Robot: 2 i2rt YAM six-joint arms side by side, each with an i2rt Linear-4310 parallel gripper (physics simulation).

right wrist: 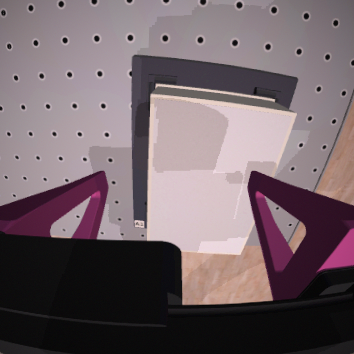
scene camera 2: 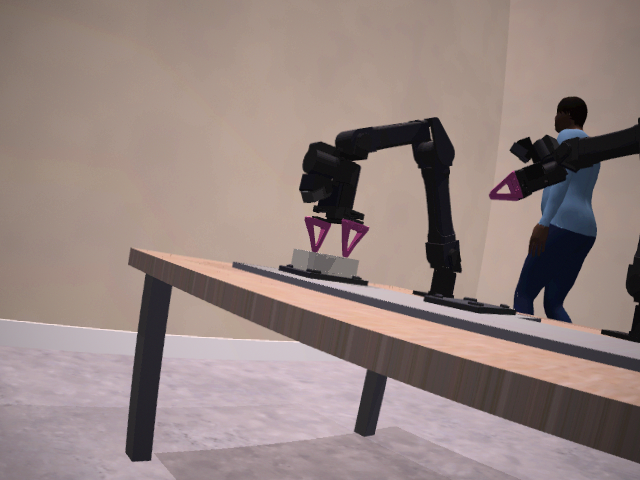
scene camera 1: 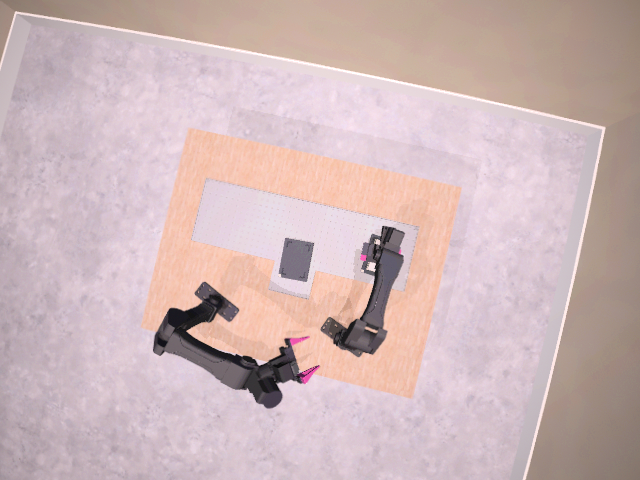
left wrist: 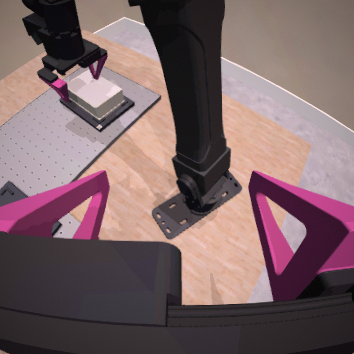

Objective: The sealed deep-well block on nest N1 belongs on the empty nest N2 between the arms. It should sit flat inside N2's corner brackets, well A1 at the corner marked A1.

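Places are measured from the left arm's base along level axes (x ahead, y left, z up), in millimetres.
Pixels of known places: left gripper, fingertip midpoint: (scene camera 2: 490, 195) (scene camera 1: 314, 351) (left wrist: 178, 178); right gripper, fingertip midpoint: (right wrist: 177, 178) (scene camera 2: 329, 254) (left wrist: 81, 89); left arm's base, origin of the base link: (scene camera 1: 217, 301); right arm's base, origin of the base link: (scene camera 1: 344, 336) (left wrist: 198, 200).
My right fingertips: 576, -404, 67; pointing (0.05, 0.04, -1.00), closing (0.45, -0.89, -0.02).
For each thing: its top centre in the pictures, then the offset to it from my right fingertips, as dx, dy, dz. "spot": a spot on its surface instead. Level surfaces: height alone.
- pale sealed block, middle of its top: (right wrist: 207, 195) (scene camera 2: 327, 254) (left wrist: 91, 86) (scene camera 1: 382, 257) -3, -24, -1
- dark nest N1, middle of its top: (right wrist: 201, 169) (scene camera 2: 324, 270) (left wrist: 94, 97) (scene camera 1: 380, 257) -3, -24, -36
- N1's A1 label, surface spot: (right wrist: 139, 224) spot: -94, -1, -42
- Nest N2, middle of its top: (scene camera 2: 473, 299) (left wrist: 8, 223) (scene camera 1: 295, 259) -225, +244, -36
- grey perforated plate, its level: dz -54
- wooden table, its level: dz -67
The pale sealed block (scene camera 1: 370, 267) (scene camera 2: 325, 262) (left wrist: 95, 95) (right wrist: 210, 145) sits on dark nest N1 (scene camera 2: 356, 280) (right wrist: 215, 70); N1's A1 label (right wrist: 139, 224) shows at its lower left in the right wrist view. My right gripper (scene camera 1: 381, 254) (scene camera 2: 330, 253) (left wrist: 81, 89) (right wrist: 177, 178) is open and points down, its tips near the height of the block's top. In the right wrist view the left tip is outside the block and the right tip overlaps its right edge. Nest N2 (scene camera 1: 296, 259) (scene camera 2: 467, 304) is empty. My left gripper (scene camera 1: 313, 352) is open and empty, high near the table's front edge.
A grey perforated plate (scene camera 1: 242, 217) (right wrist: 55, 90) lies under both nests on the wooden table (scene camera 1: 248, 155). The right arm's base plate (left wrist: 172, 217) is between the left gripper and N1 in the left wrist view. A person (scene camera 2: 573, 180) stands behind the table.
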